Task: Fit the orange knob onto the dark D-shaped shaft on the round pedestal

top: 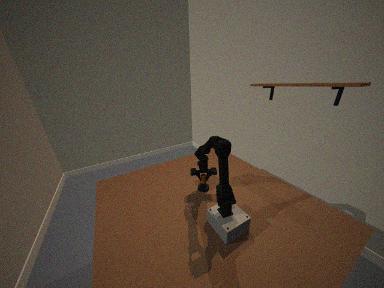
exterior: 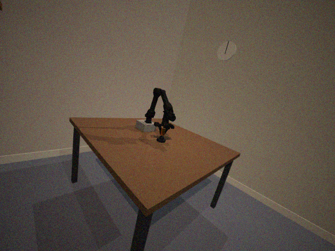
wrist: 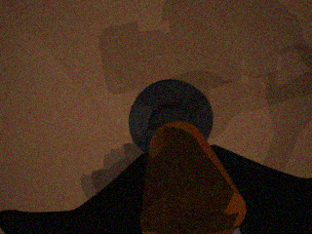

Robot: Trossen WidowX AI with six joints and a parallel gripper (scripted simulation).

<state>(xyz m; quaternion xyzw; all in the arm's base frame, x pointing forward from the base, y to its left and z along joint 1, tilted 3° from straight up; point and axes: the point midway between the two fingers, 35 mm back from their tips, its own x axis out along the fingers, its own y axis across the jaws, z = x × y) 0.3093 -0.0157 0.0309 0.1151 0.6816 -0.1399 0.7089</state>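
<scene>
My gripper tip is now 20 mm below the orange knob. Round my gripper tip: round pedestal: 40 mm below.
</scene>
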